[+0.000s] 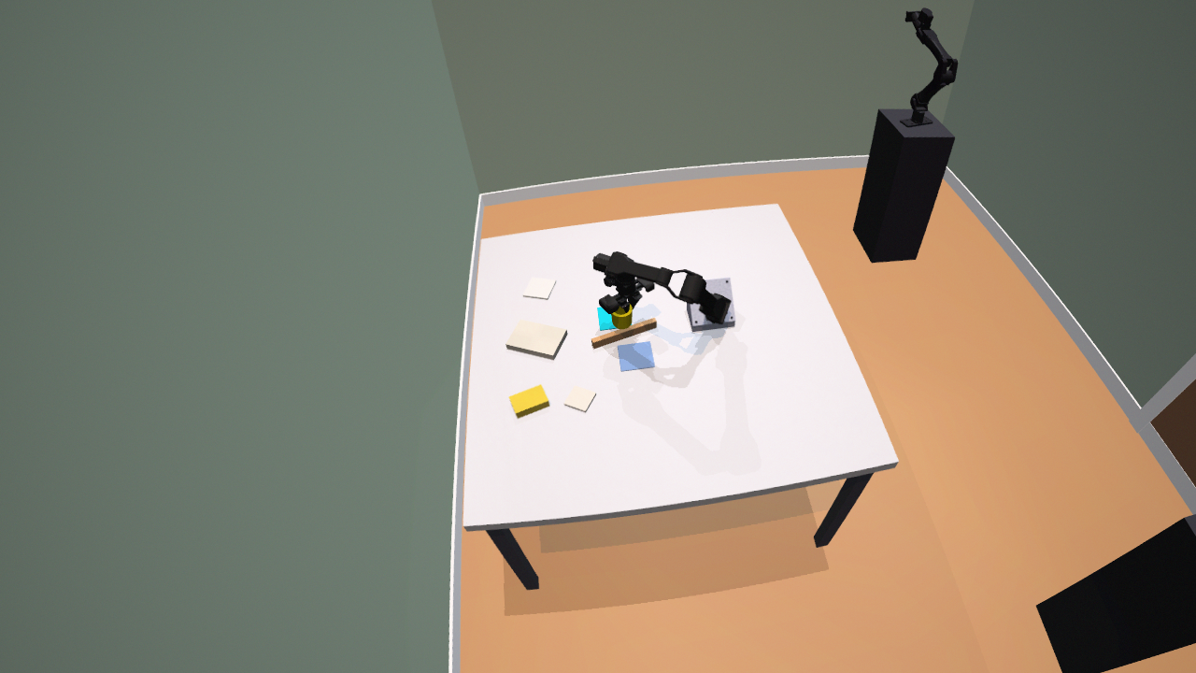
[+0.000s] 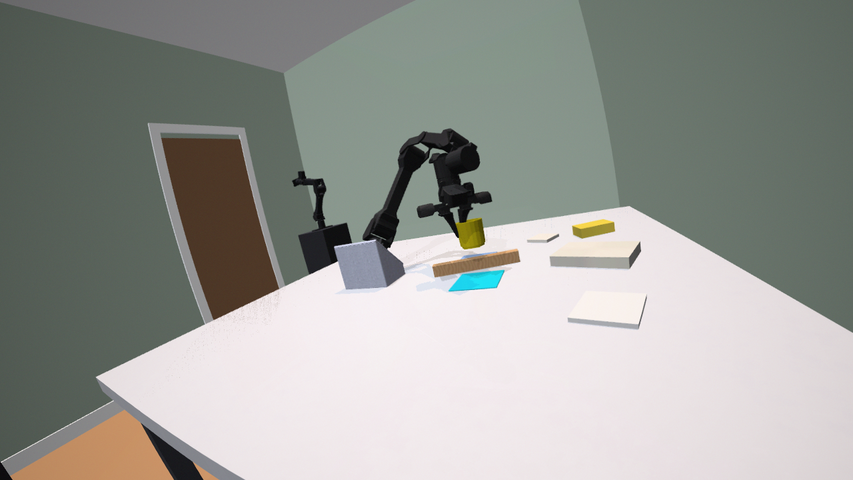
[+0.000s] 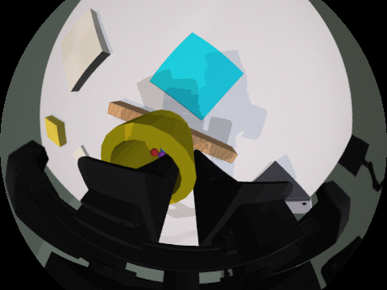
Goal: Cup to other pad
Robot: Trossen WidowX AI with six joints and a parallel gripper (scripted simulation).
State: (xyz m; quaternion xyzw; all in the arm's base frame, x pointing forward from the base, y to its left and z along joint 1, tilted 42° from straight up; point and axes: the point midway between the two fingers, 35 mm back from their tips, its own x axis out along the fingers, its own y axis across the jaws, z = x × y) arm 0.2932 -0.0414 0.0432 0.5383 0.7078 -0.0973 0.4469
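Right now my gripper tip is 9 cm above the wooden bar, 2 cm to the right of it and 2 cm short of it. From my gripper tip the other things lie so: cream slab (32 cm ahead, 8 cm below); blue pad (11 cm to the left, 10 cm below, 1 cm behind); yellow cup (2 cm to the left, 2 cm ahead).
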